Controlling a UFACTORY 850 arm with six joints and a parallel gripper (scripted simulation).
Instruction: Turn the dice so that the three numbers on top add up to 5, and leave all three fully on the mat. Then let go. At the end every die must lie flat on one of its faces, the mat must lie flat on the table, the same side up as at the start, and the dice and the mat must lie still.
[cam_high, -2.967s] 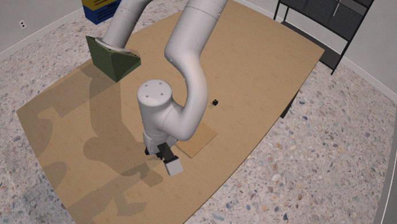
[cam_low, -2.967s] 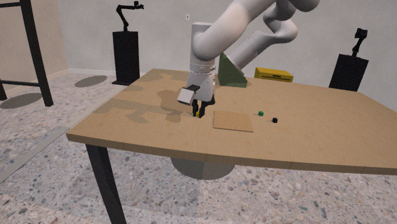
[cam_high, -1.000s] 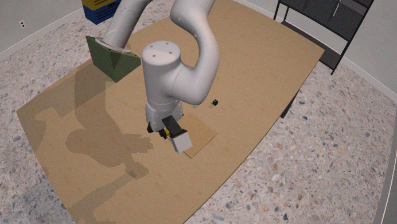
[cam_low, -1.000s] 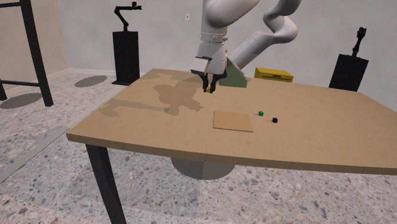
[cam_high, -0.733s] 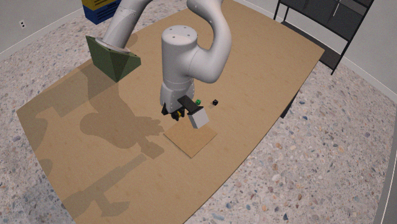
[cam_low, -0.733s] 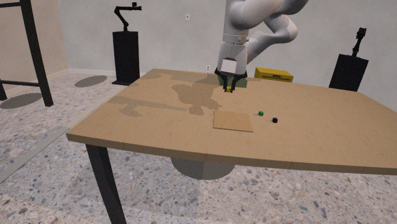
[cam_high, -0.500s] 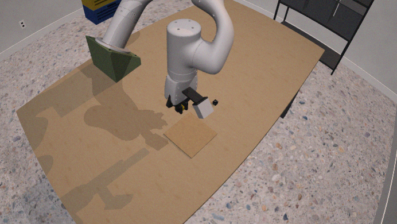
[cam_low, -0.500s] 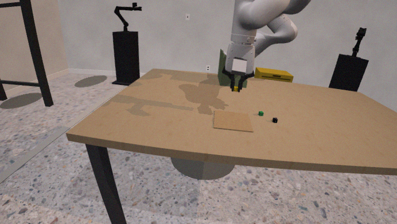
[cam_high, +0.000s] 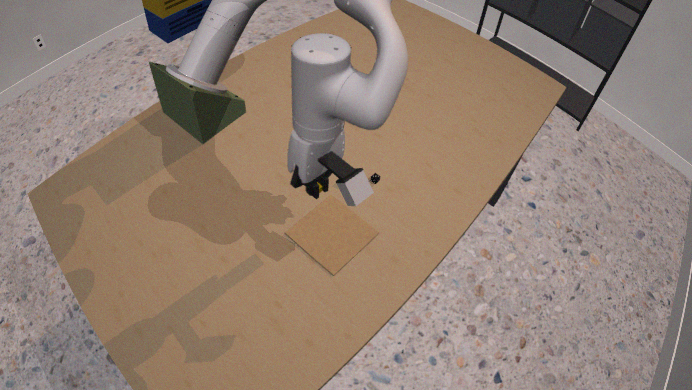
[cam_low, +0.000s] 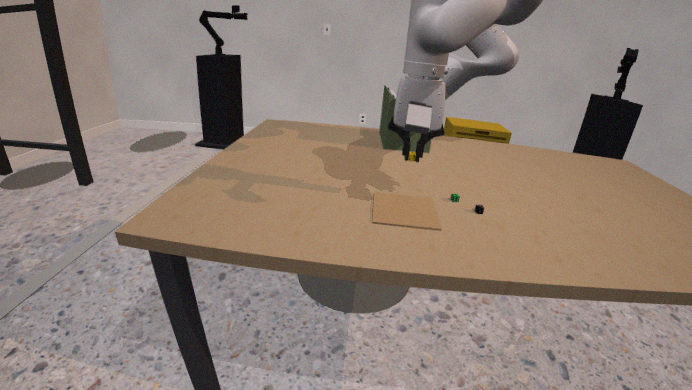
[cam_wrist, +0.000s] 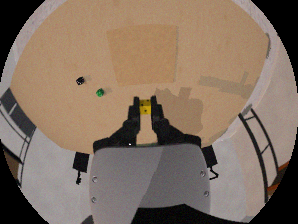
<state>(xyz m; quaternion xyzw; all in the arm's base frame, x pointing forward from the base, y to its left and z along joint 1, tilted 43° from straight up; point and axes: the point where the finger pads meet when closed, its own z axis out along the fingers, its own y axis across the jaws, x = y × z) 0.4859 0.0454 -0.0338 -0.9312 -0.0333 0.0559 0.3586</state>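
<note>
Right now the tan mat is 50 mm ahead of my hand and 120 mm below it. The rest, counted from my hand: green die (40 mm behind, 120 mm to the left, 110 mm below); then black die (10 mm ahead, 170 mm to the left, 110 mm below); then yellow die (10 mm below).
</note>
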